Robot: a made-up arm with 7 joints. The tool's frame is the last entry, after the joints.
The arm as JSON. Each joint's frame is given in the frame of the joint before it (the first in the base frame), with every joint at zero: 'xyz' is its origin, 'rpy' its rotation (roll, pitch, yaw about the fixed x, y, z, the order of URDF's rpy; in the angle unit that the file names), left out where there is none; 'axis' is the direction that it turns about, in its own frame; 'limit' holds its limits. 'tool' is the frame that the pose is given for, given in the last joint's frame.
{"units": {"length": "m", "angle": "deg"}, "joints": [
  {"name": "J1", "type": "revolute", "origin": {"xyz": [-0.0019, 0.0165, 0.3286]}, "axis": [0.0, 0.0, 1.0], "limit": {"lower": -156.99, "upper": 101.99}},
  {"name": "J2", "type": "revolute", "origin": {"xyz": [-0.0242, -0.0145, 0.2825]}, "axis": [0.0, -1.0, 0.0], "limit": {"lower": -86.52, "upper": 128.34}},
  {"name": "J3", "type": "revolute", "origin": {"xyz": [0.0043, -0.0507, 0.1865]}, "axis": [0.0, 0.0, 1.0], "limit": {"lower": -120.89, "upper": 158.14}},
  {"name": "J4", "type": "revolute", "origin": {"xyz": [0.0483, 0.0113, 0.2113]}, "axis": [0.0, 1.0, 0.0], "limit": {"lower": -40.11, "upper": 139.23}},
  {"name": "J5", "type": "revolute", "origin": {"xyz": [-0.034, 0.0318, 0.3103]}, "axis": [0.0, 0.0, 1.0], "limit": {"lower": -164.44, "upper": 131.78}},
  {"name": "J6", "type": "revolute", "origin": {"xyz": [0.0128, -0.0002, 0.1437]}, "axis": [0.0, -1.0, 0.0], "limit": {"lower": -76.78, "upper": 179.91}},
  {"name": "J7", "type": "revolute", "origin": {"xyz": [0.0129, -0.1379, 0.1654]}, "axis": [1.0, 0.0, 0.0], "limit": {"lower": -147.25, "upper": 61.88}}
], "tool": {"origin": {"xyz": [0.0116, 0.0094, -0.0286], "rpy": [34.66, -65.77, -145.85]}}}
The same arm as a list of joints. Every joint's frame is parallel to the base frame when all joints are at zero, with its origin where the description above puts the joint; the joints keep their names.
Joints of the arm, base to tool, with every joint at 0 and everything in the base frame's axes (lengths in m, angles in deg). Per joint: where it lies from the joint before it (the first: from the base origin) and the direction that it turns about. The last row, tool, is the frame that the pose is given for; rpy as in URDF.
J1: axis +z offset -0.0019 0.0165 0.3286
J2: axis -y offset -0.0242 -0.0145 0.2825
J3: axis +z offset 0.0043 -0.0507 0.1865
J4: axis +y offset 0.0483 0.0113 0.2113
J5: axis +z offset -0.0340 0.0318 0.3103
J6: axis -y offset 0.0128 -0.0002 0.1437
J7: axis +x offset 0.0129 -0.1379 0.1654
tool: offset 0.0116 0.0094 -0.0286 rpy 34.66 -65.77 -145.85
Joint limits (deg, base to tool): -156.99..101.99 -86.52..128.34 -120.89..158.14 -40.11..139.23 -164.44..131.78 -76.78..179.91 -147.25..61.88

